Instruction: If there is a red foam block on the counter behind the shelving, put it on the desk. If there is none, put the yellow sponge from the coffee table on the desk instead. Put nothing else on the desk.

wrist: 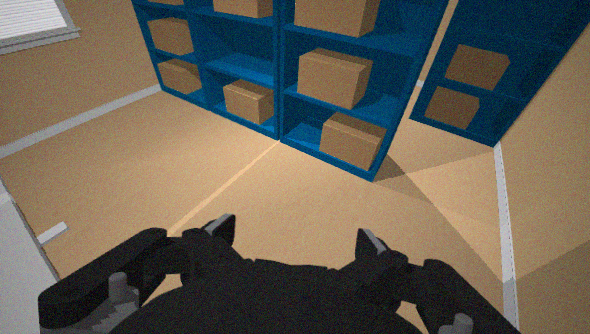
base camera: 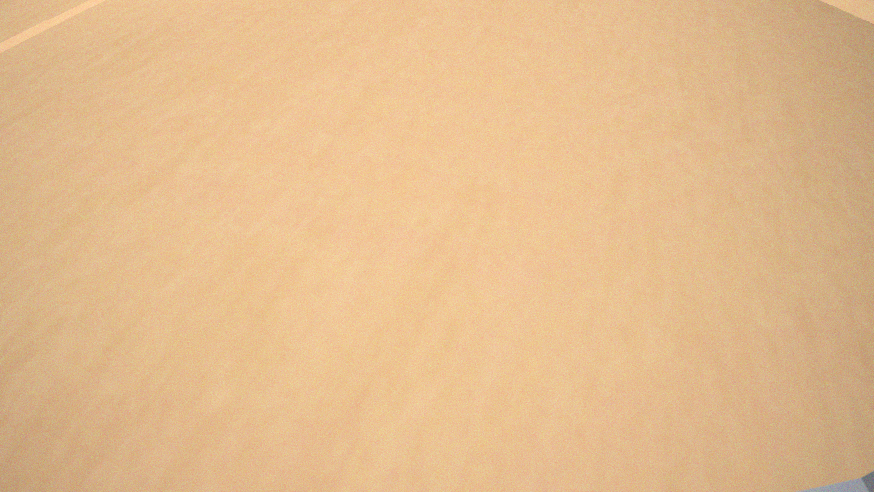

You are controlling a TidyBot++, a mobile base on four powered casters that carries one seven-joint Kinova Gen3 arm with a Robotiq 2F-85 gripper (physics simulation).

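Frame: origin at the arm's base, x up, y right, z ahead, level; centimetres.
Seen in the pictures: gripper, fingertip midpoint: (wrist: 295, 235).
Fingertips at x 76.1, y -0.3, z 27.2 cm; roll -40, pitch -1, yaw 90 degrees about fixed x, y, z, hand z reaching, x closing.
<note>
A point is followed by its place in that frame.
My gripper (wrist: 295, 235) @[z 27.2, x 76.1, y -0.3 cm] is open, with nothing between its fingers, at the bottom of the wrist view. Beyond it stands blue shelving (wrist: 278, 80) @[z 190.8, x 18.9, y -28.2 cm] with brown boxes in its compartments. A white surface, of which a part shows at the lower left edge of the wrist view, may be the desk (wrist: 17, 270) @[z 30.7, x 32.4, y -69.9 cm]; I cannot tell for certain. The red foam block, the yellow sponge, the counter and the coffee table do not show in either view.
A second blue shelf unit (wrist: 452, 131) @[z 238.4, x -37.3, y 158.4 cm] with brown boxes stands at the right, past a gap beside the first. A wall with a white baseboard (wrist: 506, 220) @[z 117.6, x -32.4, y 146.5 cm] runs along the right. A window (wrist: 32, 22) @[z 195.2, x 52.9, y -233.8 cm] is at the upper left. The base camera shows tan floor (base camera: 428, 244) @[z 44.1, x -39.6, y 2.5 cm].
</note>
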